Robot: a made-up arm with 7 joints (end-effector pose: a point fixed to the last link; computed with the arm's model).
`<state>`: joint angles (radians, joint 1 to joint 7).
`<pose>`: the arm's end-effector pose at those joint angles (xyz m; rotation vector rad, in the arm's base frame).
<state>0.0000 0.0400 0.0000 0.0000 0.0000 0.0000 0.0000</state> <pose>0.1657 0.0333 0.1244 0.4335 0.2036 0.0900</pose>
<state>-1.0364 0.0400 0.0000 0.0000 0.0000 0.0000 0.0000</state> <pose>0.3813 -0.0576 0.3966 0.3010 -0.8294 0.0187</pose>
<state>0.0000 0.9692 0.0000 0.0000 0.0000 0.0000 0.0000</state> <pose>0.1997 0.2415 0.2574 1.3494 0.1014 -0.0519</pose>
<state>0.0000 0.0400 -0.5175 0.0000 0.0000 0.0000 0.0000</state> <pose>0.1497 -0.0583 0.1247 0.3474 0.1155 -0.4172</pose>
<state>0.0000 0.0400 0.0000 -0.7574 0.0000 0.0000 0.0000</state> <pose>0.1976 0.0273 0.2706 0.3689 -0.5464 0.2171</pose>
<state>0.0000 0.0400 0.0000 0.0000 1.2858 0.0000 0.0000</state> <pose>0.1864 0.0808 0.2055 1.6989 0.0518 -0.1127</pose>
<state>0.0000 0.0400 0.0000 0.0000 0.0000 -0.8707 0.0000</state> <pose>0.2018 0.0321 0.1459 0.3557 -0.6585 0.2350</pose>
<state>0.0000 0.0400 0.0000 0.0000 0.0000 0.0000 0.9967</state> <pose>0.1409 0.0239 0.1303 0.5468 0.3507 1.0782</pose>
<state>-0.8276 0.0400 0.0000 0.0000 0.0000 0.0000 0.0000</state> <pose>0.3640 -0.0368 0.3261 0.3337 -0.6221 0.0341</pose>
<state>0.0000 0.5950 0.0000 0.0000 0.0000 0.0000 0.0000</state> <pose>0.1803 0.1740 0.1814 0.9814 0.1470 0.0079</pose>
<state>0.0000 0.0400 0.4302 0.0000 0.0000 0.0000 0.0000</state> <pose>0.1438 0.1073 0.1330 0.4911 0.2708 0.5147</pose>
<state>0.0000 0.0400 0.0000 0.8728 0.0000 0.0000 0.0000</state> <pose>0.0190 0.0382 0.0363 0.4569 1.0684 -0.0719</pose>
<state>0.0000 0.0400 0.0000 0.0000 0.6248 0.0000 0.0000</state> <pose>0.1738 0.0703 0.1561 1.0501 0.1390 -0.0029</pose>
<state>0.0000 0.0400 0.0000 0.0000 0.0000 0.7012 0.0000</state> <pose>0.1325 0.0333 0.1328 0.4568 0.8984 -0.0387</pose>
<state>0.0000 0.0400 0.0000 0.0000 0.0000 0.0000 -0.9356</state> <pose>0.1859 0.0186 0.1186 0.2645 0.0387 -0.8235</pose>
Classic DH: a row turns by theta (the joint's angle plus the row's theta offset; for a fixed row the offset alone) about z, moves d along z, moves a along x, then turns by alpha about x. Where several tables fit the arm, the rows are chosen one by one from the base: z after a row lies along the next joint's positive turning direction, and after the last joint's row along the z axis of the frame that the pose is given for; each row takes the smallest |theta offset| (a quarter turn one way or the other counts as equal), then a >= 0, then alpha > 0; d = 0 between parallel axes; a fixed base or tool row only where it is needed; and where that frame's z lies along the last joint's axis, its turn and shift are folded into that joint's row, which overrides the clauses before.
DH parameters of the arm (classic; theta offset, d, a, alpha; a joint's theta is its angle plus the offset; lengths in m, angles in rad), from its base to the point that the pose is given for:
base (fixed): -0.071 0.46 0.026 -1.3004
joint 1: -1.3111 -0.0017 -0.0143 -1.5708
joint 2: 1.2915 0.0374 -0.0053 1.5708
joint 3: -1.5708 -0.2093 0.0096 1.5708
joint 4: 1.5708 -0.0127 0.0066 -1.5708
joint 5: 0 0.1735 -0.028 1.5708
joint 6: 1.5708 0.0011 0.0131 1.5708
joint 7: -0.0311 0.0239 0.0032 0.3799
tool (fixed): 0.1767 -0.0761 0 0

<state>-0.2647 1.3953 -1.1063 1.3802 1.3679 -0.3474 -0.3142</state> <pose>0.1644 0.3968 0.3551 -1.4773 -1.3696 1.6900</pose>
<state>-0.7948 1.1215 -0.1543 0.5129 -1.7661 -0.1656 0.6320</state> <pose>0.3334 0.1690 0.3386 -0.4183 0.0357 0.9243</pose>
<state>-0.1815 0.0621 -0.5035 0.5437 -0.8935 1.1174 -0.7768</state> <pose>0.0774 -0.0765 0.1009 -0.8836 1.3794 -1.2226</pose>
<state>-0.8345 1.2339 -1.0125 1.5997 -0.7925 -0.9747 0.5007</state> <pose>0.1562 0.3978 0.3673 1.5562 -0.2306 0.9554</pose>
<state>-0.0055 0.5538 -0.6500 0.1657 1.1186 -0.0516 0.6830</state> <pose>0.1677 0.0926 0.1766 1.7286 -0.6337 -0.2880</pose>
